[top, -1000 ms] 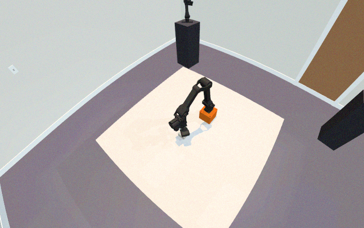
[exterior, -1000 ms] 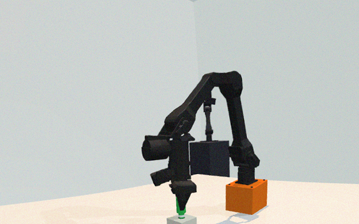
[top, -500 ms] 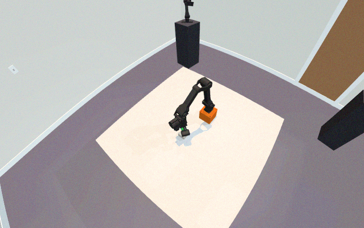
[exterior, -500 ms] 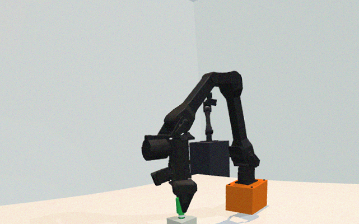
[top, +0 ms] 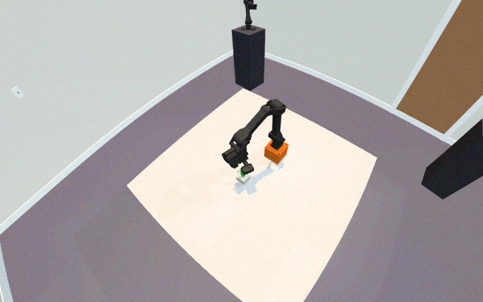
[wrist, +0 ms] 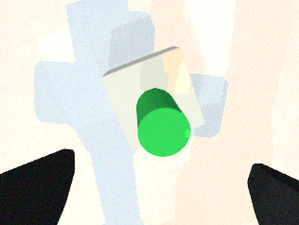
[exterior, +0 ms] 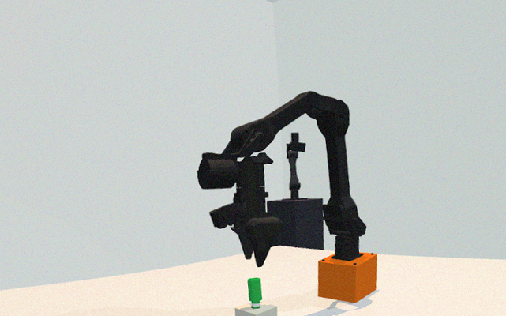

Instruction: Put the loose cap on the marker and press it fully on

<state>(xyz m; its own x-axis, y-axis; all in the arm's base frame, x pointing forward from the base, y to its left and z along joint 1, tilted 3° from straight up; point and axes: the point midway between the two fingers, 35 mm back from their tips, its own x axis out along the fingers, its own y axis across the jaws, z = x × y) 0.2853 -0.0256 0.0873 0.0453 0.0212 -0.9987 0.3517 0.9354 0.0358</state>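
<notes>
Right now the green cap is 6 cm below my gripper tip. Also, from my gripper tip: green marker: 7 cm below; then holder block: 12 cm below.
</notes>
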